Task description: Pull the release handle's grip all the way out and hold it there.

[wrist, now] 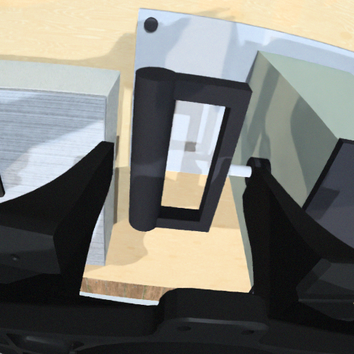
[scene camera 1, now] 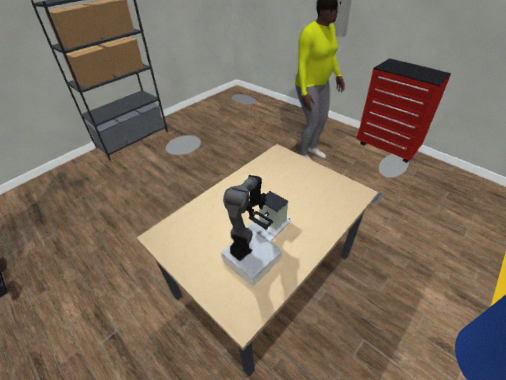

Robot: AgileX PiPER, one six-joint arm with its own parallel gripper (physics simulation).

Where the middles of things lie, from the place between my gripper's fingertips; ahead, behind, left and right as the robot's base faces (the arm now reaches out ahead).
Right now the pale base plate (wrist: 195,44) is 15 cm below my hand, 8 cm ahead of it and 3 cm to the right of it.
